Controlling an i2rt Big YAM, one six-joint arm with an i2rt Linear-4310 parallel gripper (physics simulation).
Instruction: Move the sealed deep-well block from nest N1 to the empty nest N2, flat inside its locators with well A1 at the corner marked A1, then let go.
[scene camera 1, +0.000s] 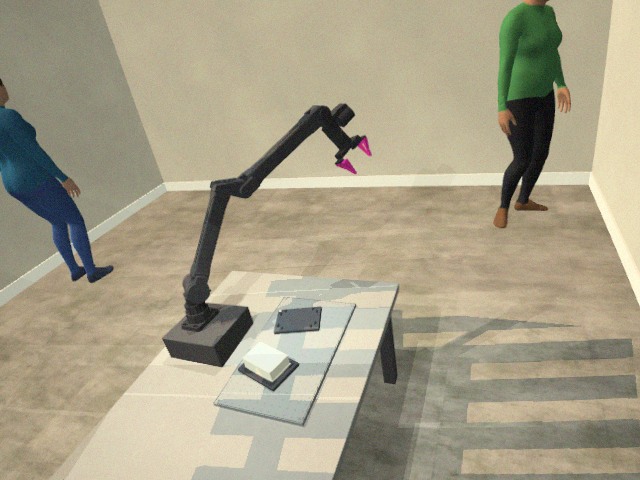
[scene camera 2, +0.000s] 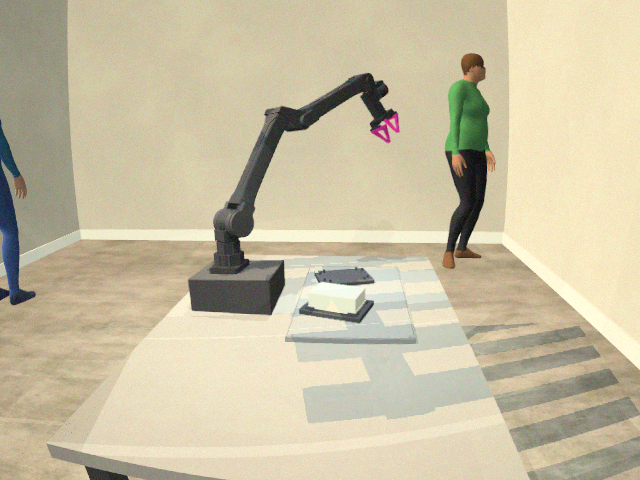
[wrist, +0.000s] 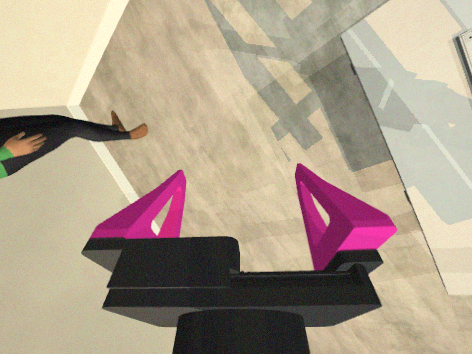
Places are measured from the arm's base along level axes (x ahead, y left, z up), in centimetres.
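Pixels of known places: gripper, fingertip midpoint: (scene camera 1: 363, 164) (scene camera 2: 393, 137) (wrist: 239, 172); arm's base, origin of the base link: (scene camera 1: 200, 320) (scene camera 2: 230, 268).
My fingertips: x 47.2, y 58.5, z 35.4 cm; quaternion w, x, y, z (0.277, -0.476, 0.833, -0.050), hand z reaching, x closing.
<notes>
Ahead of a thing's pixels: the offset from my fingertips to its top centre. Level surfaces: height alone.
The sealed deep-well block @[dx -15.6, dy -66.6, dz -37.4 cm] (scene camera 1: 266, 361) (scene camera 2: 336, 297), pale cream, sits in a dark nest @[dx -15.6, dy -66.6, dz -41.0 cm] (scene camera 1: 272, 384) (scene camera 2: 360, 317) on the near part of the grey plate. This nest is taken as N1; no label is readable. The other dark nest @[dx -15.9, dy -43.5, dz -40.6 cm] (scene camera 1: 298, 319) (scene camera 2: 345, 275) holds no block, has small locators near its corners and lies farther back on the same plate. The A1 marks cannot be made out. My gripper (scene camera 1: 363, 164) (scene camera 2: 393, 136) (wrist: 239, 172) is open and empty, its magenta fingers wide apart. It hangs high above the table, up and to the right of both nests in the scene views.
The grey plate @[dx -12.3, dy -56.7, dz -42.7 cm] (scene camera 1: 263, 411) (scene camera 2: 391, 333) lies on the pale table @[dz -44.0 cm] (scene camera 1: 155, 428) (scene camera 2: 206, 392). The arm's dark base box (scene camera 1: 199, 347) (scene camera 2: 232, 294) stands left of the plate. A person in green (scene camera 1: 532, 56) (scene camera 2: 467, 113) stands beyond the table; another in blue (scene camera 1: 20, 149) stands at the left.
</notes>
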